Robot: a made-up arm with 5 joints.
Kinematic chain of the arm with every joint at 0, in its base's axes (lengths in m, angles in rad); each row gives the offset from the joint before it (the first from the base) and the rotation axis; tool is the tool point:
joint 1: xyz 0 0 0.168 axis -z
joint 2: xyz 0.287 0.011 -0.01 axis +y
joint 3: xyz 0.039 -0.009 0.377 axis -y
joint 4: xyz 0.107 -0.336 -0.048 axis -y
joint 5: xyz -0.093 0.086 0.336 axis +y
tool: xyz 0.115 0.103 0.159
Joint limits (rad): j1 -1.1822..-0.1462 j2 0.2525..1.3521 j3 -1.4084..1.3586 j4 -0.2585..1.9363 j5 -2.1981..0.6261
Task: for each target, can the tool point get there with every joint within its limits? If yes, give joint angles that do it. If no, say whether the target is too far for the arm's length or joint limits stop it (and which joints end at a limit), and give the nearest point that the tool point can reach.
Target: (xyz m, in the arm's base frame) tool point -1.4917 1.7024 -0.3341
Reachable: no: too far | nearest point 0.4914 0.8175 -0.2298 | short by 2.174 m
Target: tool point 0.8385 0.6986 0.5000
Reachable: yes | joints -0.8279 1.0008 -0.1741 -0.0335 -0.6977
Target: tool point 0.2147 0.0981 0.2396
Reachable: yes | joints -1.0900 0.3961 1.0974 0.8805 -1.8755
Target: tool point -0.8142 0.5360 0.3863
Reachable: no: joint limits stop it (at a limit: joint 1, joint 2, joint 4) | nearest point -0.0606 -0.1555 0.4577 | short by 1.025 m
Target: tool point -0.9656 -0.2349 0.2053
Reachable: no: joint limits stop it (at a limit: joint 1, joint 2, joint 4) | nearest point -0.0521 -0.1542 0.4055 | short by 0.939 m
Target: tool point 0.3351 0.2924 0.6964
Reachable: yes | joints -1.0496 0.9922 0.8043 0.3272 -1.4487
